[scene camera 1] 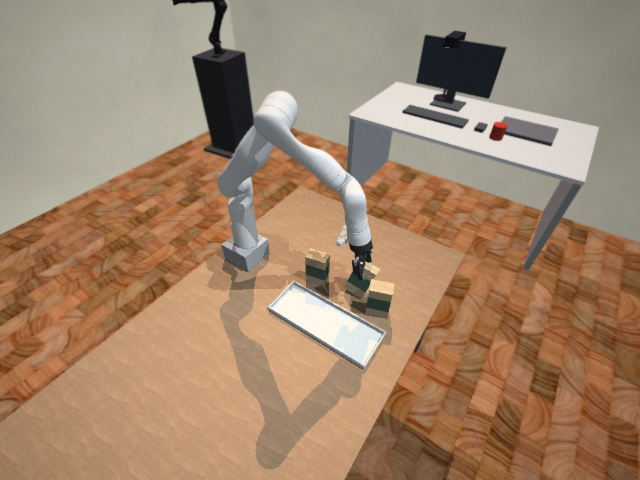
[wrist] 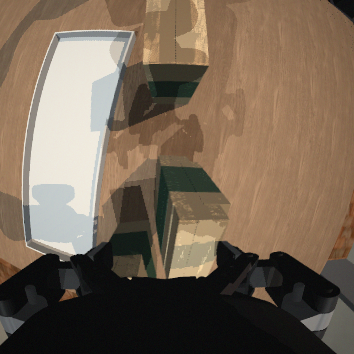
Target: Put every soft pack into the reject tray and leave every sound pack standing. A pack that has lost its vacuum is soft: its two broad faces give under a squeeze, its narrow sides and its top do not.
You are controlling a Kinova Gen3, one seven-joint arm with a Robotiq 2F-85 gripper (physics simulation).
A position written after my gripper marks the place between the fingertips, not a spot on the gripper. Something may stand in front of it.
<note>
I see my gripper (wrist: 164,254) and a white reject tray (scene camera 1: 354,338).
The white reject tray shows as well in the wrist view (wrist: 71,111).
</note>
